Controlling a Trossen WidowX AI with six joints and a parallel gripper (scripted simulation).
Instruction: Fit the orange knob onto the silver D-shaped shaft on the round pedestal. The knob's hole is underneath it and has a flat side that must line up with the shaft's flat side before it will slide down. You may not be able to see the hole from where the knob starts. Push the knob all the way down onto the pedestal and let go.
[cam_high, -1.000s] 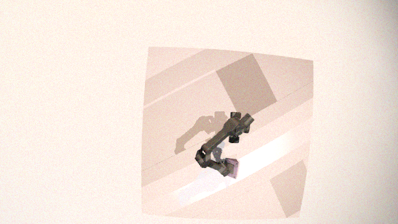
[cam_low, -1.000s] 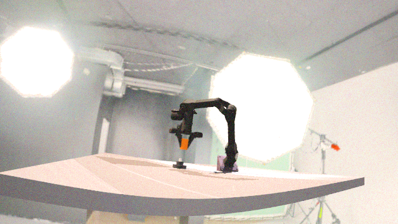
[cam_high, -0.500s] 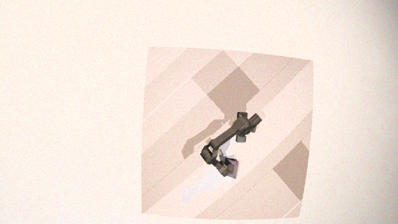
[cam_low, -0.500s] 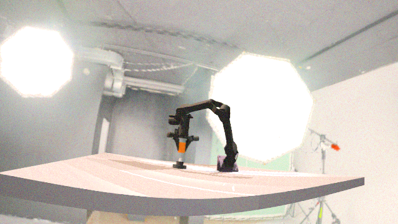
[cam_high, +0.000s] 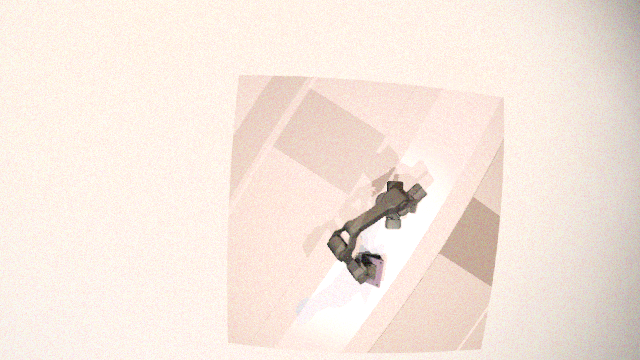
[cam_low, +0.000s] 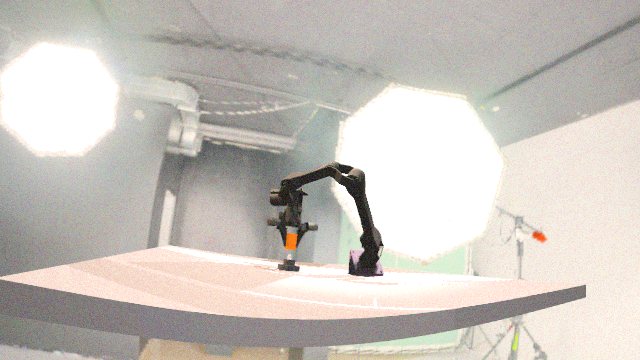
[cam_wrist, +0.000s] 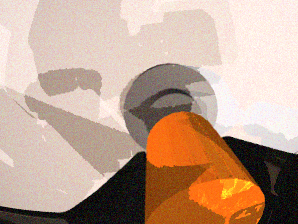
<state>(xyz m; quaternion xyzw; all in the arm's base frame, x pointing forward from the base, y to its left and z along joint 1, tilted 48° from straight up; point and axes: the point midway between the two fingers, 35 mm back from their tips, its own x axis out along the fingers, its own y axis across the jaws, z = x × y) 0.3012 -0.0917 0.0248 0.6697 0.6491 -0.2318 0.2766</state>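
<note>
Right now the dark round pedestal is 60 mm below my gripper tip. The rest, counted from my gripper tip: orange knob 40 mm above.
</note>
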